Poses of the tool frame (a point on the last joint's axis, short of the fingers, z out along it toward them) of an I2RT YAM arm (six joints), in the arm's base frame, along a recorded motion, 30 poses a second.
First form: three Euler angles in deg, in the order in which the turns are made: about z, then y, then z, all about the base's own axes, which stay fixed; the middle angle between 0 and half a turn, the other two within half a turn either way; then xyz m.
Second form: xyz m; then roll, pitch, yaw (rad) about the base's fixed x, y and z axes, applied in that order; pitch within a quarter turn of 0, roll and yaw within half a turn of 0. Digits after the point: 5 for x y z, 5 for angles.
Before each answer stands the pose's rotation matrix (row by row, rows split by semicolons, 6 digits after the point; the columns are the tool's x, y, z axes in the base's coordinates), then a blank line. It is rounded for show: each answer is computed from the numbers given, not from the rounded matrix.
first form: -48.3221 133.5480 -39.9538 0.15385 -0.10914 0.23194
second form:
-0.830811 0.032546 0.555603; -0.278351 0.840169 -0.465443; -0.481948 -0.541347 -0.688962

0.15385 -0.10914 0.23194 -2.47561 0.50288 -2.81831
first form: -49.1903 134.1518 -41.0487 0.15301 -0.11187 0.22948
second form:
-0.840364 0.031584 0.541101; -0.271851 0.839098 -0.471180; -0.468919 -0.543062 -0.696562

0.15301 -0.11187 0.22948 -2.47939 0.48807 -2.82872
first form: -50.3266 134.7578 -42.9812 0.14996 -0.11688 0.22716
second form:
-0.853600 0.038762 0.519485; -0.256634 0.836527 -0.484109; -0.453329 -0.546553 -0.704111

0.14996 -0.11688 0.22716 -2.48151 0.47050 -2.84954
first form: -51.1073 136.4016 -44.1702 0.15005 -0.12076 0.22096
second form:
-0.868469 0.033196 0.494631; -0.241443 0.843100 -0.480507; -0.432975 -0.536731 -0.724191

0.15005 -0.12076 0.22096 -2.50378 0.44779 -2.87043
